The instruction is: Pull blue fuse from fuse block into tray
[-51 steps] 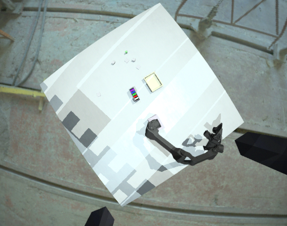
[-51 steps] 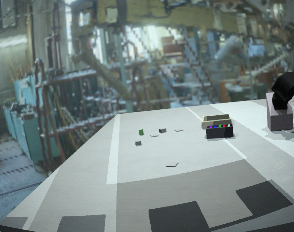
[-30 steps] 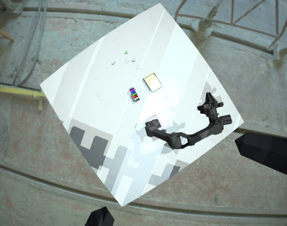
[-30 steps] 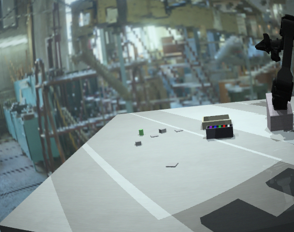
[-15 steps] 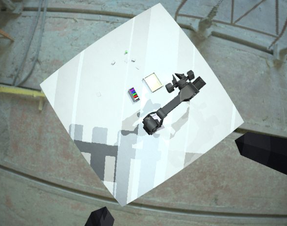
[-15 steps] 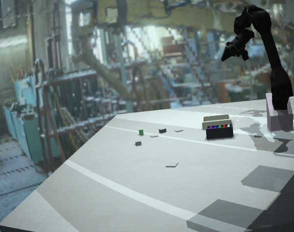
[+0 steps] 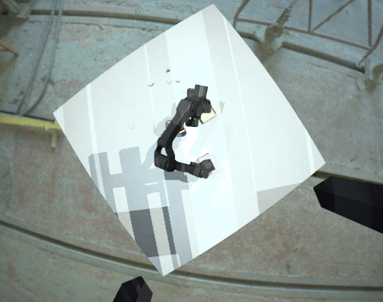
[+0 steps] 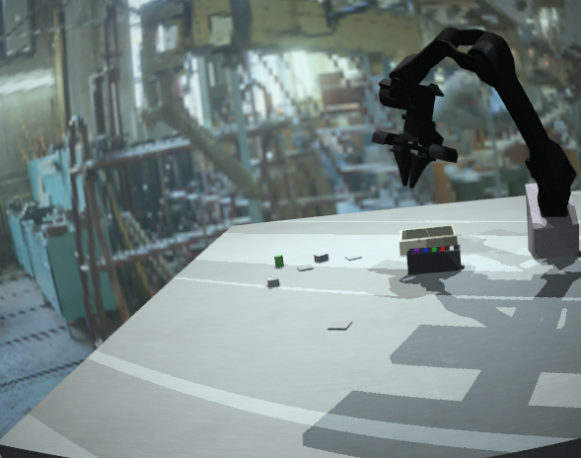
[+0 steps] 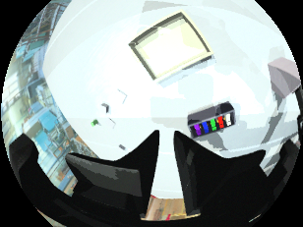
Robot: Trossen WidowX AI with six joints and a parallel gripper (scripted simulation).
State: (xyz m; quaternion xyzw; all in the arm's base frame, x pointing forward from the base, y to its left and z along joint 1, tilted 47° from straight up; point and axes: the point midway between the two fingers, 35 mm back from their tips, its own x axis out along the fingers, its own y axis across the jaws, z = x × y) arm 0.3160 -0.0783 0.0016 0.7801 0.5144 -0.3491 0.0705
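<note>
Now: gripper tip 3 cm past the blue fuse, 9 cm to the right of it and 12 cm above it. From my gripper tip the other things lie so: cream tray 3 cm behind, 9 cm to the right, 15 cm below.
</note>
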